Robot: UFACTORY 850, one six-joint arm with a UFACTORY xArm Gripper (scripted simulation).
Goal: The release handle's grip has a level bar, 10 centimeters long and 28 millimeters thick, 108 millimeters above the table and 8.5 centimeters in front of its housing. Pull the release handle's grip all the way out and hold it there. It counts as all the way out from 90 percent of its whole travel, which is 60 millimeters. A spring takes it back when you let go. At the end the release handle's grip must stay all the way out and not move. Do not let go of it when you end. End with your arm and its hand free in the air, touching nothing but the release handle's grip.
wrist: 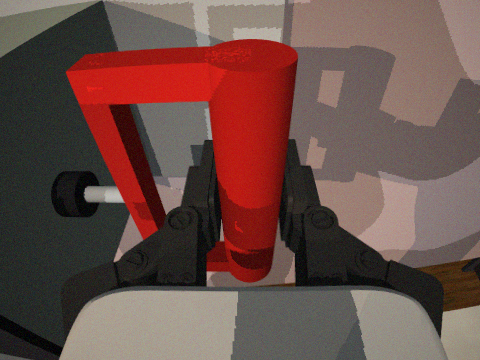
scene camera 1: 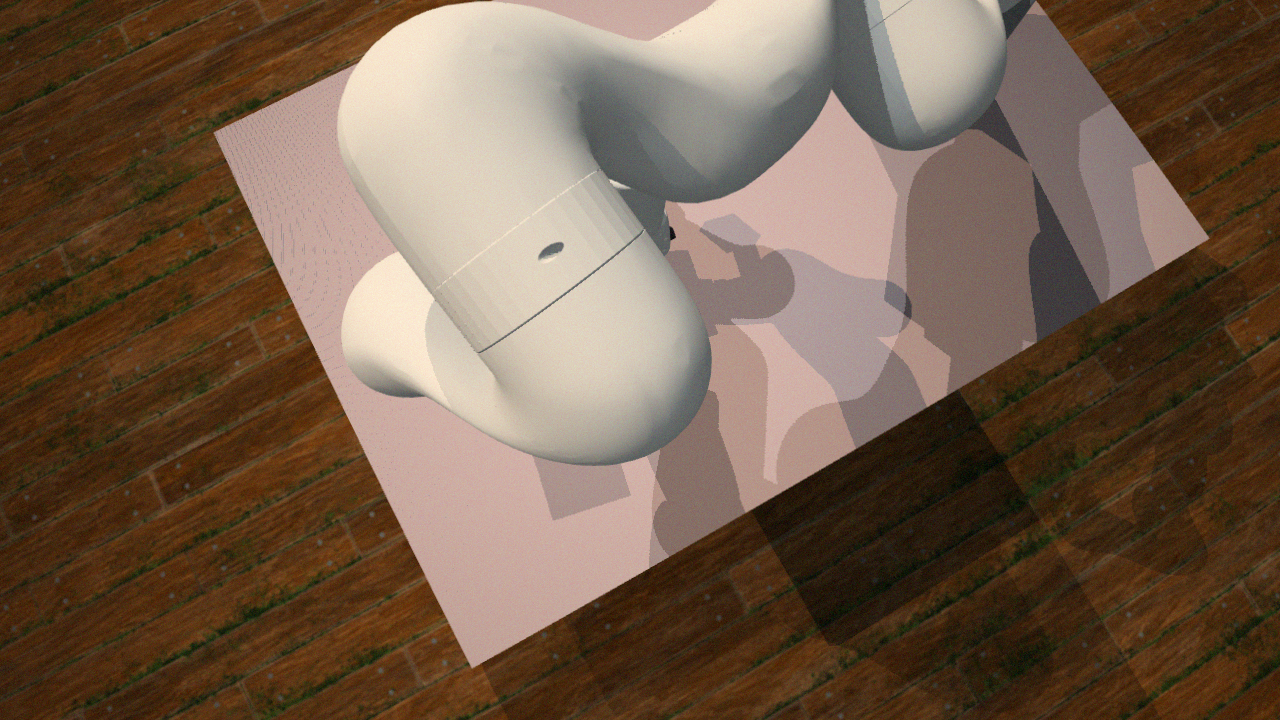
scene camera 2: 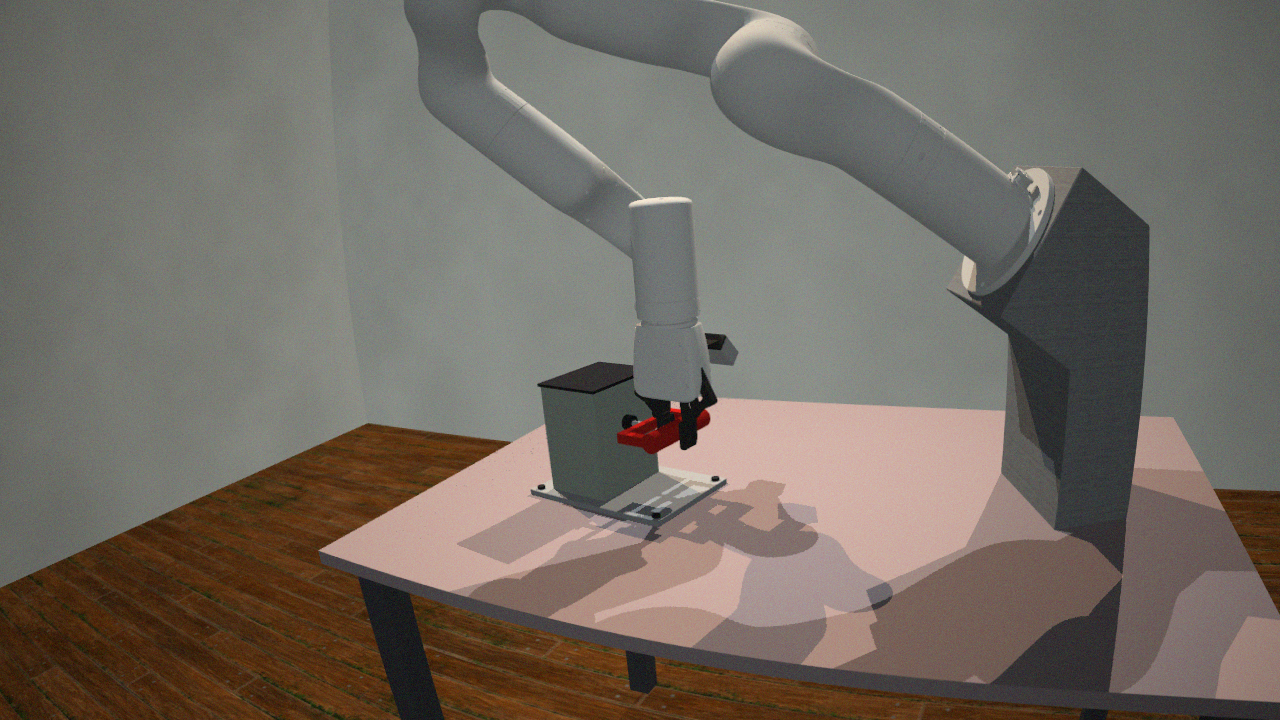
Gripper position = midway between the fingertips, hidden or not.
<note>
In view: my gripper [scene camera 2: 678, 445].
My gripper is seen too in the wrist view [wrist: 249, 161].
</note>
